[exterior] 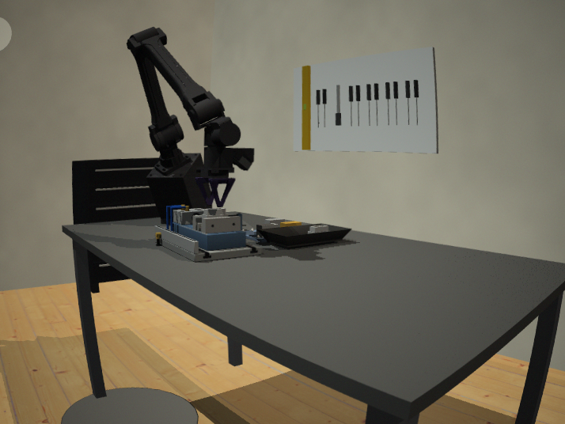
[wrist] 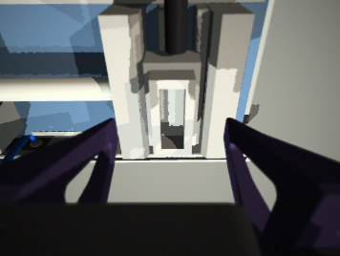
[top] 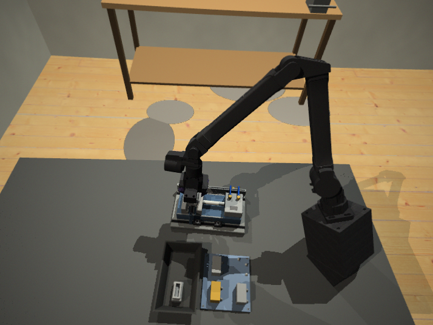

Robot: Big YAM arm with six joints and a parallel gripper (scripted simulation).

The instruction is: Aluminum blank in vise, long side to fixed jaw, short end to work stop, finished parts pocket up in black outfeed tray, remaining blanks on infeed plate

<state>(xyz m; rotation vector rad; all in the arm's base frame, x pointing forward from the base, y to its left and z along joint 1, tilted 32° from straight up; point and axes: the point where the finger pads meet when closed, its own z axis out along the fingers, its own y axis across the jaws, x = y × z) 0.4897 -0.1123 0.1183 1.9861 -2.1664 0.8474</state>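
My gripper is now 30 mm past the moving jaw, 10 mm to the right of it and 50 mm above it. From my hand the other things lie so: fixed jaw: 30 mm ahead, 50 mm below; work stop rod: 10 mm ahead, 50 mm to the left, 40 mm below; vise: 70 mm behind, 10 mm to the left, 90 mm below.
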